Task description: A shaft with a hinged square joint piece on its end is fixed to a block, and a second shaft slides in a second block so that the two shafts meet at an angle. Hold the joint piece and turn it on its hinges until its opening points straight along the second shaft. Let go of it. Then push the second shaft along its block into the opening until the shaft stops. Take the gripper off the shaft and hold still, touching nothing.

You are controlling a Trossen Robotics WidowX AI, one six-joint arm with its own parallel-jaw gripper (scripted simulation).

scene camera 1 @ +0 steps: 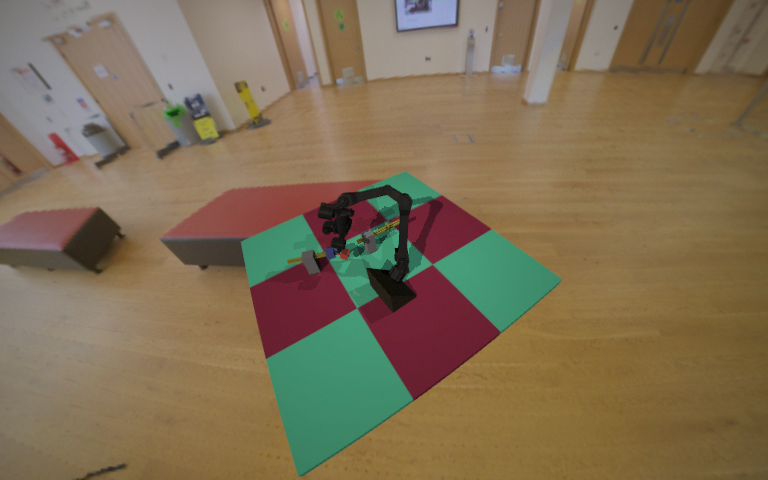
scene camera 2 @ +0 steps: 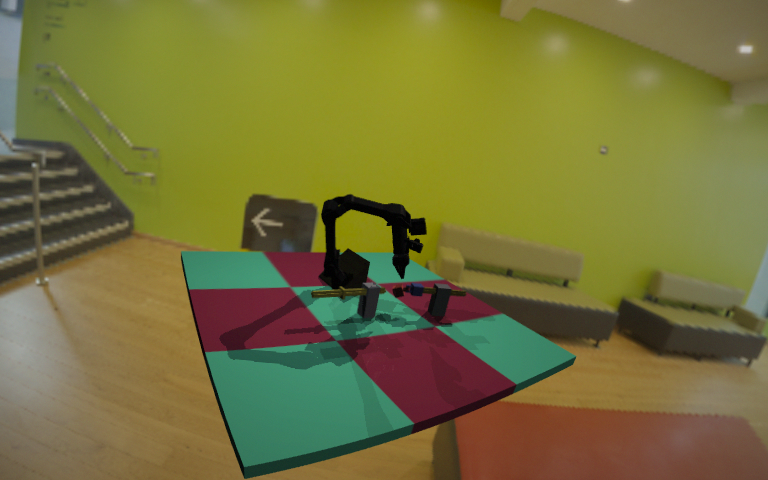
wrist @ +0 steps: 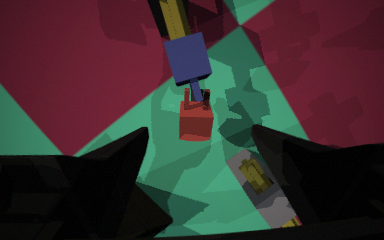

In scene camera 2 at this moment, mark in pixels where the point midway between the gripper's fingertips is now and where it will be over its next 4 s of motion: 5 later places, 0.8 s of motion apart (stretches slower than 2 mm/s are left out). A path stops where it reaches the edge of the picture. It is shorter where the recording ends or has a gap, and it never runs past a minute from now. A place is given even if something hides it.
My gripper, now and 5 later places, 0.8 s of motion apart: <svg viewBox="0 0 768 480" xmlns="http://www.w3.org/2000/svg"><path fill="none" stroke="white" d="M402 274L399 290L399 298L398 299L396 298L396 298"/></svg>
